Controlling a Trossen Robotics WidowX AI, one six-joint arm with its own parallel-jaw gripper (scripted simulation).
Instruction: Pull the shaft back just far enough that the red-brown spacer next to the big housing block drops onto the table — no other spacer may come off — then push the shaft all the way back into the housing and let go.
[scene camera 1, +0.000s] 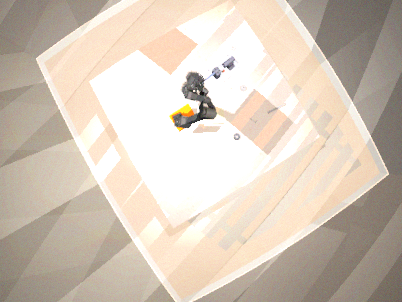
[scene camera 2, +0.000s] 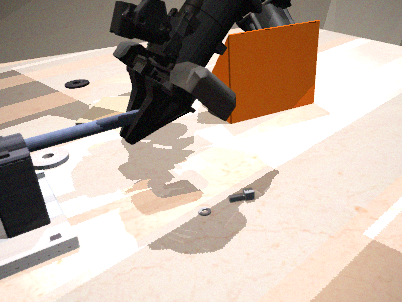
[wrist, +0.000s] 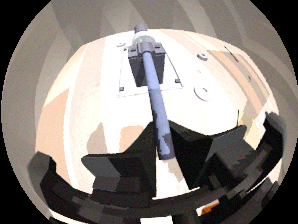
Path:
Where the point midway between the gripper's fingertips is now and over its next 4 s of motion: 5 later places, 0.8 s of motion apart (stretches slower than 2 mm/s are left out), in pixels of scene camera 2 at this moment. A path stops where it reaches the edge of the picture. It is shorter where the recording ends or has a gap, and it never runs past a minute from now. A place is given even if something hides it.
My gripper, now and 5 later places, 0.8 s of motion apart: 125, 140; 121, 142; 114, 144; 107, 146; 100, 148; 93, 150

